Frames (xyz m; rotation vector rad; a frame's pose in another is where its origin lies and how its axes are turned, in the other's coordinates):
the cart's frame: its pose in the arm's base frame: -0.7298 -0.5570 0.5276 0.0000 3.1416 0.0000
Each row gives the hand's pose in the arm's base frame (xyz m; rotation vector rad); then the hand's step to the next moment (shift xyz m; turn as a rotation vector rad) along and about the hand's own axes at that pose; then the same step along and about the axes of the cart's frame.
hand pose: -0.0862 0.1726 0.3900 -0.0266 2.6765 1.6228
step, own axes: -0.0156 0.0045 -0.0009 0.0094 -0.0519 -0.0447
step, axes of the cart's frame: -0.0155 0.0014 -0.0047 0.0084 -0.0637 0.0255
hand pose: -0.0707 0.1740 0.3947 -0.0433 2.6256 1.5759
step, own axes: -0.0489 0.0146 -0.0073 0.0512 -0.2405 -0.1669
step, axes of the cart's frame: -0.0474 -0.0004 -0.0203 0.0443 -0.2596 0.1377
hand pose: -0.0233 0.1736 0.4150 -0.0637 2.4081 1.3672
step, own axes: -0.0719 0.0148 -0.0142 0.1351 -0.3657 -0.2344
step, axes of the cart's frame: -0.0595 -0.0142 -0.0430 0.1149 -0.3705 0.2376
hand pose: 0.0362 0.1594 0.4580 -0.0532 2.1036 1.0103
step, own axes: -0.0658 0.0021 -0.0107 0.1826 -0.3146 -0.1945
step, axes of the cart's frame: -0.0379 -0.0241 -0.0493 0.1402 -0.2954 0.2515
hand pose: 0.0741 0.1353 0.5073 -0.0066 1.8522 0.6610
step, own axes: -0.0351 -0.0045 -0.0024 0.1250 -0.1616 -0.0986
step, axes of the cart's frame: -0.0129 -0.0156 -0.0291 0.0829 -0.1416 0.1566
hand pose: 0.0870 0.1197 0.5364 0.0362 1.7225 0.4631
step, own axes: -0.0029 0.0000 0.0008 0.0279 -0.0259 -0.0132
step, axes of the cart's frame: -0.0014 -0.0006 -0.0026 0.0125 -0.0198 0.0328
